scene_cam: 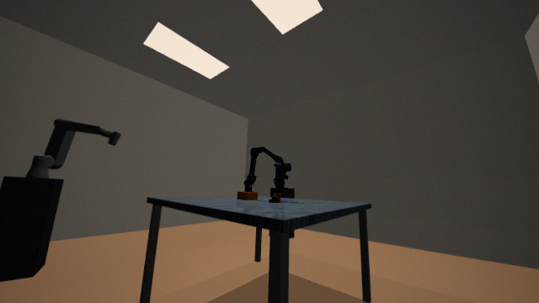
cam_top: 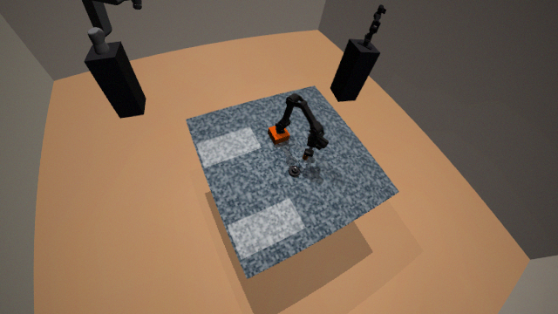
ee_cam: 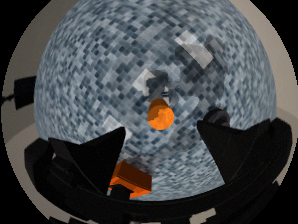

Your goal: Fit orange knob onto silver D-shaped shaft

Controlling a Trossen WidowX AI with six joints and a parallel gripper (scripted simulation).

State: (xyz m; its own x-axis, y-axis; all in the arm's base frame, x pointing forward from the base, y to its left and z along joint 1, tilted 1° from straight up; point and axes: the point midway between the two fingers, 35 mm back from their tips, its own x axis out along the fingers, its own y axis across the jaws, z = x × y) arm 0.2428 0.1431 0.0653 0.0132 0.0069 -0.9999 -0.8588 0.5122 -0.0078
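Now: the orange knob 5 cm below my gripper tip. From my gripper tip the other things lie so: round pedestal: 10 cm ahead, 12 cm to the right, 6 cm below.
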